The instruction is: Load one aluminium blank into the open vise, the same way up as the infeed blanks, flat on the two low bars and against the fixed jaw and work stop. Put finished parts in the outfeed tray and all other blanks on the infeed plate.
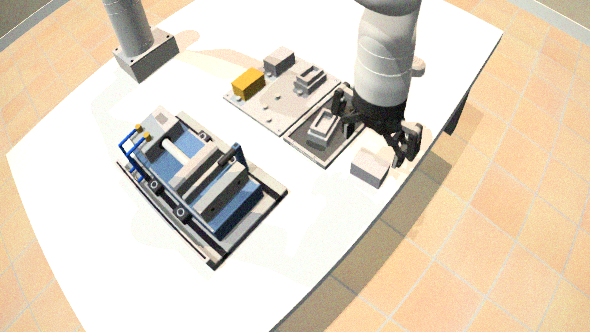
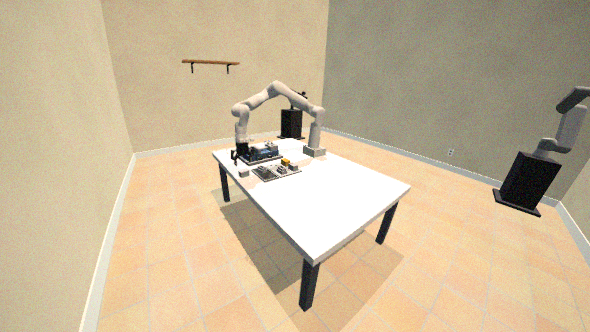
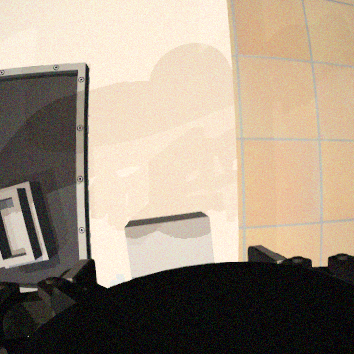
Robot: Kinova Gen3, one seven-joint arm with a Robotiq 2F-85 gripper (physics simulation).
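Frame: origin at the arm's base, x left, y back, z up, level; centimetres.
Where they show: gripper, fingertip midpoint: (image 1: 372, 149) (image 2: 243, 164); arm's base, link origin: (image 1: 139, 46) (image 2: 312, 146).
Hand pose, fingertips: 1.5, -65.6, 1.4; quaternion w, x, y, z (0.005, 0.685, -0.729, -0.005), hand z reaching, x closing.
Things, the pixels of their top centre, and the offset from my fingertips, as dx, dy, dz. "spot": a spot on its surface instead.
- plain grey block, top centre: (image 3: 169, 248) (image 1: 371, 162) (image 2: 243, 170) +0.3, -0.1, -4.1
- vise, top centre: (image 1: 177, 154) (image 2: 260, 145) -19.0, +25.0, +2.2
- work stop, surface spot: (image 1: 241, 157) spot: -12.3, +16.9, -0.8
- infeed plate, top centre: (image 1: 281, 86) (image 2: 283, 168) +8.1, +25.2, -6.9
- grey blank, top centre: (image 1: 278, 55) +13.1, +29.5, -3.3
- orange block, top centre: (image 1: 247, 78) +4.0, +30.6, -3.3
- grey part with a pocket, top centre: (image 1: 310, 72) +12.1, +20.5, -3.4
- similar pocketed part, top centre: (image 3: 6, 228) (image 1: 324, 120) +3.1, +11.3, -3.6
A plain grey block (image 1: 369, 168) (image 2: 243, 173) (image 3: 170, 247) lies on the table between the outfeed tray and the table edge. My gripper (image 1: 373, 149) (image 3: 172, 270) is open and empty above it, fingers apart. The vise (image 1: 222, 190) is open; no blank shows between its jaws. The work stop (image 1: 241, 157) stands at one side of the jaws. On the infeed plate (image 1: 295, 107) are a grey blank (image 1: 279, 61), an orange block (image 1: 248, 84) and a grey part with a pocket (image 1: 310, 80). A similar pocketed part (image 1: 322, 127) (image 3: 17, 227) lies in the outfeed tray (image 1: 305, 153) (image 3: 80, 150).
Blue pipes (image 1: 131, 146) with orange caps rise at the vise's far left end. The arm's base (image 1: 150, 59) (image 2: 314, 150) stands behind the vise and plate. The table edge (image 3: 237, 175) runs close to the loose block, beyond the right finger.
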